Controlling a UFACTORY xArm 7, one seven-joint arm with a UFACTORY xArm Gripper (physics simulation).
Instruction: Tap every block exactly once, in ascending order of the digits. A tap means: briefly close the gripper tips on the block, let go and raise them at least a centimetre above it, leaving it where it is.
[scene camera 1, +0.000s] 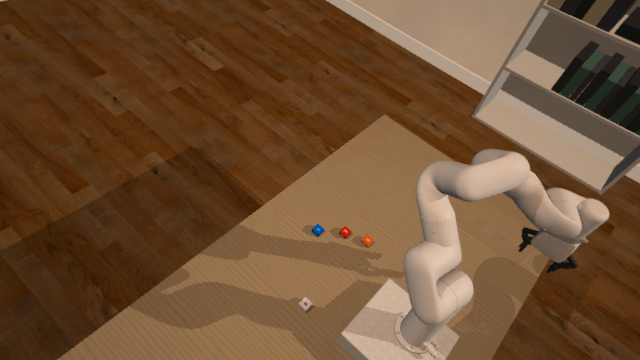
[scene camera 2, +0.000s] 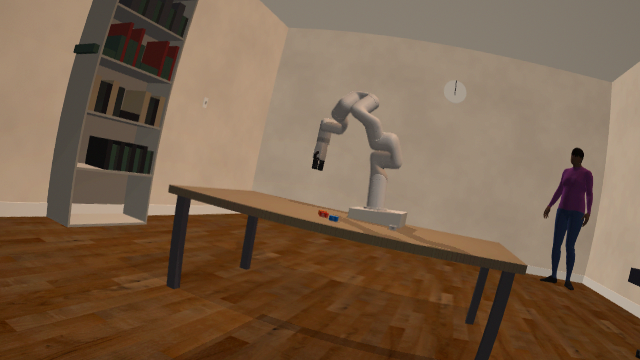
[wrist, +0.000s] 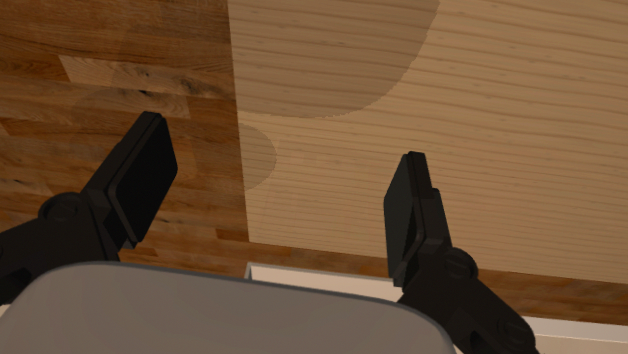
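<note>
A blue block (scene camera 1: 318, 230) (scene camera 2: 334, 218), a red block (scene camera 1: 345, 232) and an orange block (scene camera 1: 367, 241) lie near one another on the table, apart, in scene camera 1. The red and orange blocks overlap in scene camera 2. A white block (scene camera 1: 305, 304) (scene camera 2: 393, 227) lies separately, near the robot's base. Marks show on the block tops but are too small to read. My gripper (scene camera 1: 536, 260) (scene camera 2: 318, 167) (wrist: 283, 158) is open and empty, high above the table's end, far from all the blocks. No block shows in the wrist view.
The wooden table (scene camera 1: 385, 150) (scene camera 2: 220, 200) (wrist: 525, 150) carries the robot's white base (scene camera 1: 372, 315) (scene camera 2: 360, 215). The table's edge runs below the open fingers in the wrist view. A bookshelf (scene camera 1: 492, 92) (scene camera 2: 60, 175) stands beyond the table. A person (scene camera 2: 575, 190) stands behind it at the right.
</note>
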